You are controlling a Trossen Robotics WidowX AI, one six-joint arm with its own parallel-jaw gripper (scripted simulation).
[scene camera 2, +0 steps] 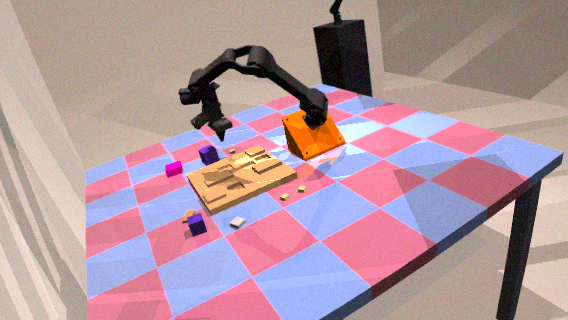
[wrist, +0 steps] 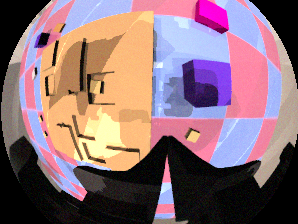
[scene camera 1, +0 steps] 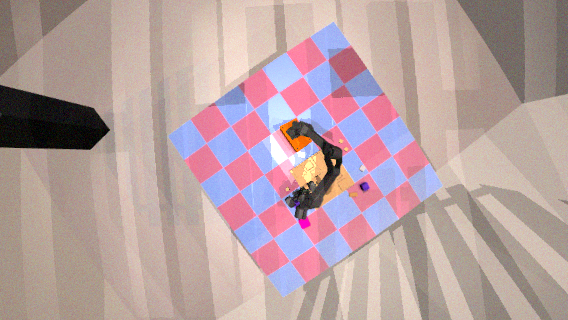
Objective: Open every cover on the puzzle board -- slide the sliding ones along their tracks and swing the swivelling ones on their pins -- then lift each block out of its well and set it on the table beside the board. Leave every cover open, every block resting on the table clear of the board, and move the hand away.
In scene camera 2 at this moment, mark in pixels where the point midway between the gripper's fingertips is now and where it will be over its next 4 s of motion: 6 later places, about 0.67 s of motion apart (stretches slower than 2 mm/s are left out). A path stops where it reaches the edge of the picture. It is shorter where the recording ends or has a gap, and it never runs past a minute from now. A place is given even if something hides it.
My gripper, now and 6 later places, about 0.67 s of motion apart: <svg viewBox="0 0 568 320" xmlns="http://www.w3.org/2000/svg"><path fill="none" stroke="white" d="M222 141L220 147L221 153L222 162L225 169L225 169L225 168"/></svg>
